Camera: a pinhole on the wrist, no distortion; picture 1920 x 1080 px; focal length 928.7 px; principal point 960.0 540.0 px. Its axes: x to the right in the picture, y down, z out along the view. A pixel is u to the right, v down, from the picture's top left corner.
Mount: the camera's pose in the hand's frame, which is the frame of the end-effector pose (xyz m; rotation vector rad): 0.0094 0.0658 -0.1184 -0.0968 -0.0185 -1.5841
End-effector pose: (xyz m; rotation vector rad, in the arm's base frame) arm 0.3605 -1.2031 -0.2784 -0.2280 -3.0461 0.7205
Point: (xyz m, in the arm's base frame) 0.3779 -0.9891 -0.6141
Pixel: 278.4 522.5
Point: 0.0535 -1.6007 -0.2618
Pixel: outside the picture
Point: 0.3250 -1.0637 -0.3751
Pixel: 441.9 781.2
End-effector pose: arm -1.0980 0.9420 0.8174 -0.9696 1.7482 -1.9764
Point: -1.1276 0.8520 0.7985
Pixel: 1161.1 859.7
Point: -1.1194 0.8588 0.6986
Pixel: 648.2 640.5
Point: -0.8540 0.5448 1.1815
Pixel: 1664.9 786.0
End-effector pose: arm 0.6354 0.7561 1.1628 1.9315 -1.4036 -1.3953
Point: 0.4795 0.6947 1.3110
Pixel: 267.0 326.8
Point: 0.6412 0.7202 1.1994
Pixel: 1303.4 538.5
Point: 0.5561 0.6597 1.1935
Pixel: 792.7 839.3
